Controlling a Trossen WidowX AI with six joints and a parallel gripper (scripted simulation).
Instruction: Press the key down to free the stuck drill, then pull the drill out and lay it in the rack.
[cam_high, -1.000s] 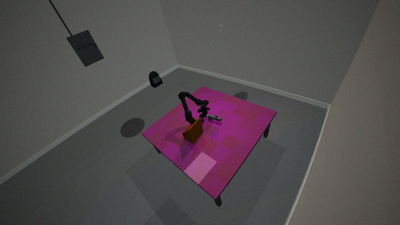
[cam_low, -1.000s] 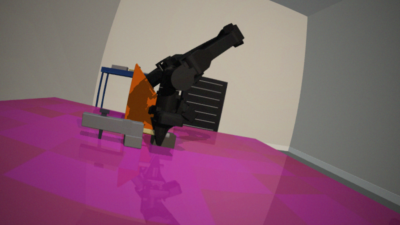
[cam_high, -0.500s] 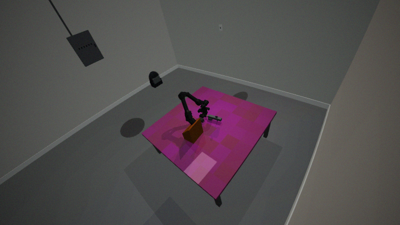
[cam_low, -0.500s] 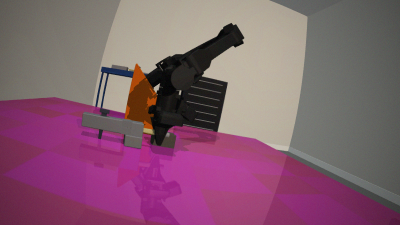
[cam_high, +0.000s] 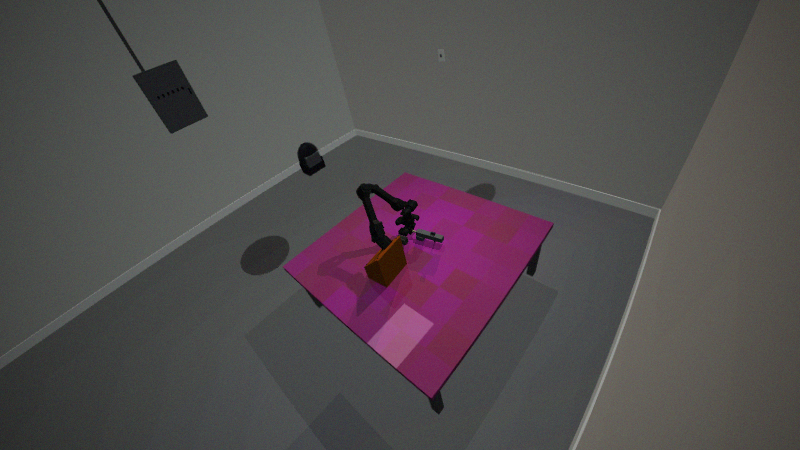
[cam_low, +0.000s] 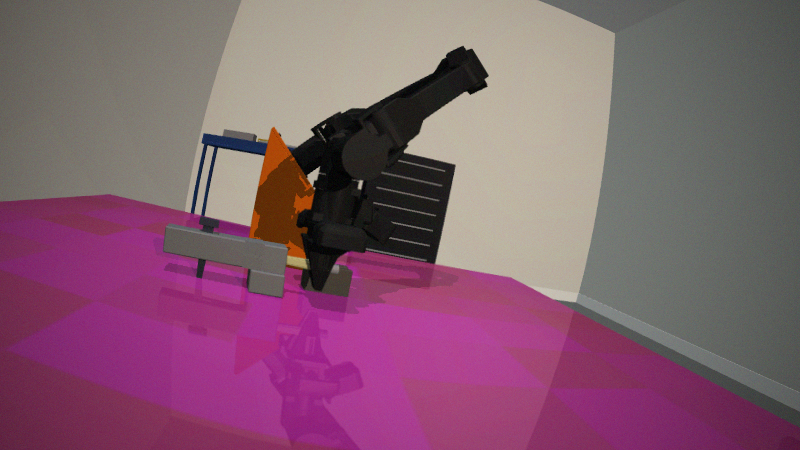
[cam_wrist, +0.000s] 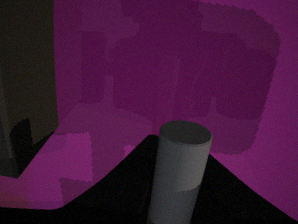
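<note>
Now: the drill 4 cm to the right of my gripper tip and 3 cm above it. From my gripper tip the other things lie so: dark key 17 cm to the right, 4 cm above, 2 cm ahead; rack 8 cm behind, 2 cm to the left; grey housing 14 cm to the right, 2 cm ahead, 2 cm above.
</note>
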